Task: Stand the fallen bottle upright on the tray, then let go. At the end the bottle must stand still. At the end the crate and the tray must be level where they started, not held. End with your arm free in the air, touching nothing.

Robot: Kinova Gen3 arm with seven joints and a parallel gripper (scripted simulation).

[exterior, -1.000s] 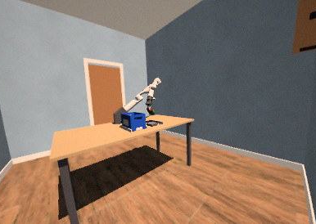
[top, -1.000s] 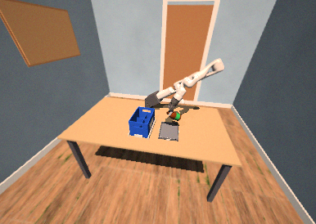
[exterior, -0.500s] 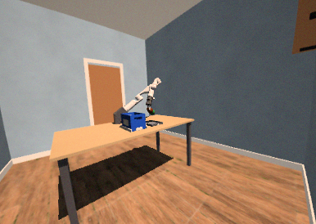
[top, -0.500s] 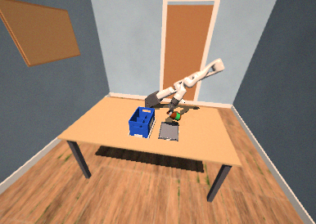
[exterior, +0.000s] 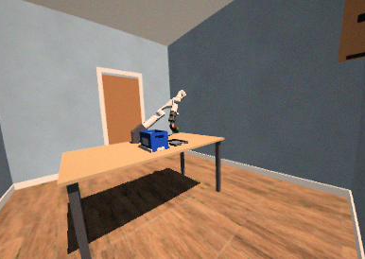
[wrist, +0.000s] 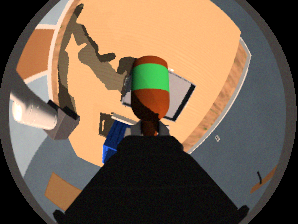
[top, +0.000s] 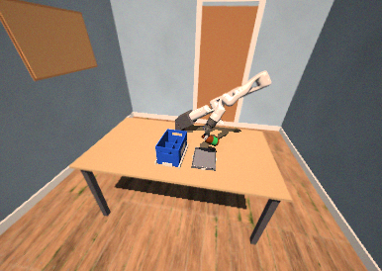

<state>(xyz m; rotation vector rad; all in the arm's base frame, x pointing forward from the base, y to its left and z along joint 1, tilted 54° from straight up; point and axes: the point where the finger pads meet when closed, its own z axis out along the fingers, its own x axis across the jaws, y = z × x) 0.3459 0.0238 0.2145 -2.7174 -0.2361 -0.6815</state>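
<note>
My gripper is now 40 mm to the right of the bottle, 30 mm above it and 20 mm past it. From my hand the other things lie so: blue crate: 260 mm to the right, 120 mm below, 50 mm ahead; tray: 190 mm below, 30 mm ahead, 20 mm to the left.
</note>
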